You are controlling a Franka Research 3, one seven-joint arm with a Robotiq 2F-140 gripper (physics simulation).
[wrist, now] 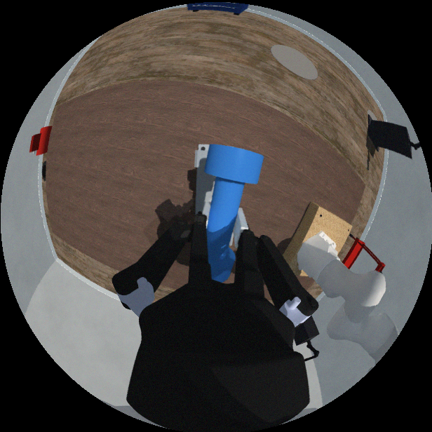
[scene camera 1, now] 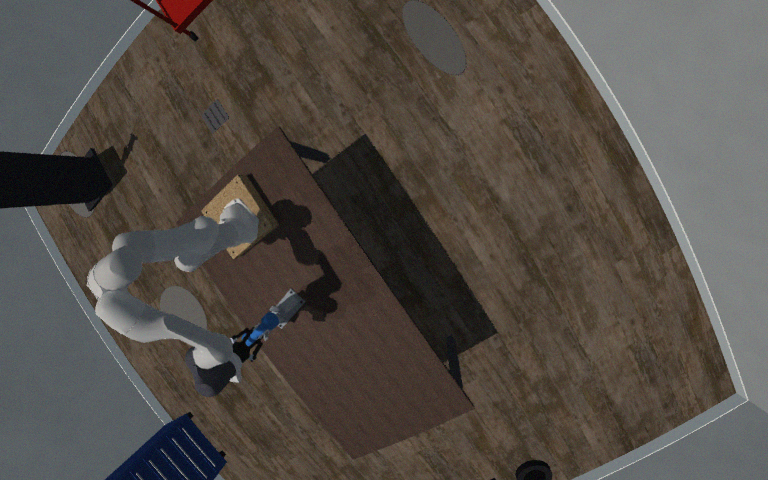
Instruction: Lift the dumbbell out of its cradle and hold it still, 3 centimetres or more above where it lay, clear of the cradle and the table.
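Note:
The blue dumbbell (scene camera 1: 268, 322) (wrist: 226, 200) is held by its handle, between the fingers of my gripper (scene camera 1: 257, 335) (wrist: 221, 212), which is shut on it. One round head points away from the gripper; the other end sits back between the fingers and is partly hidden. The grey cradle (scene camera 1: 290, 306) (wrist: 201, 175) stands on the table (scene camera 1: 368, 390) (wrist: 125, 125). In the wrist view the dumbbell lies askew over the cradle and covers part of it. The height of any gap between them cannot be told from these views.
The arm's base stands on a wooden board (scene camera 1: 240, 186) (wrist: 332, 220) at one end of the table. A blue slatted object (scene camera 1: 175, 452), a red object (scene camera 1: 182, 12) and a black object (scene camera 1: 50, 180) stand off the table.

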